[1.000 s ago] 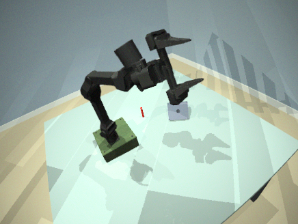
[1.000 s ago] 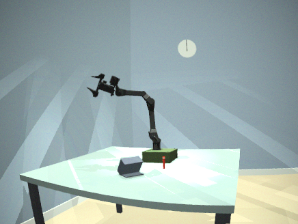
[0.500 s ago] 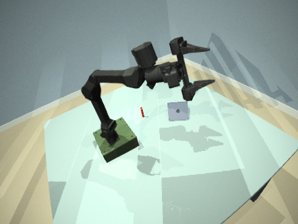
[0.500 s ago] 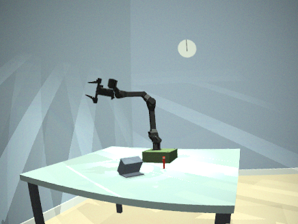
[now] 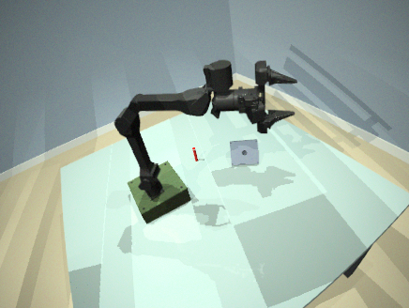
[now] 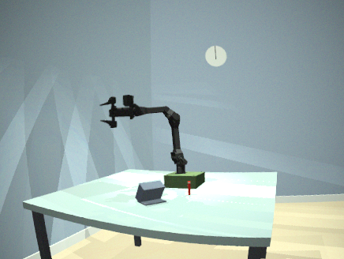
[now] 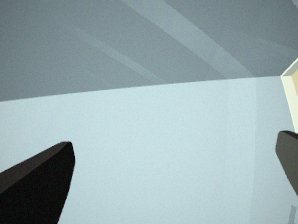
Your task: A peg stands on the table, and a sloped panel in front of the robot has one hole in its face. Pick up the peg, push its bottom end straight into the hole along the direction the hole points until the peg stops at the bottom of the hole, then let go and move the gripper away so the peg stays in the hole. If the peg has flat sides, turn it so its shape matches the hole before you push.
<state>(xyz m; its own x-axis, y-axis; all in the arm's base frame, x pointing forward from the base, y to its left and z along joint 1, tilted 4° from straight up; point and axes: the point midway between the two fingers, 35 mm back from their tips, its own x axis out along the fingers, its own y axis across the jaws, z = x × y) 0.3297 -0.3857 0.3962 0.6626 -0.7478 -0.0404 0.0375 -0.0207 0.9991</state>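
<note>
Now: gripper tip 40 mm past the red peg, 520 mm to the right of it and 430 mm above it. From my gripper tip the other things lie so: grey sloped panel: 120 mm ahead, 340 mm to the left, 440 mm below.
</note>
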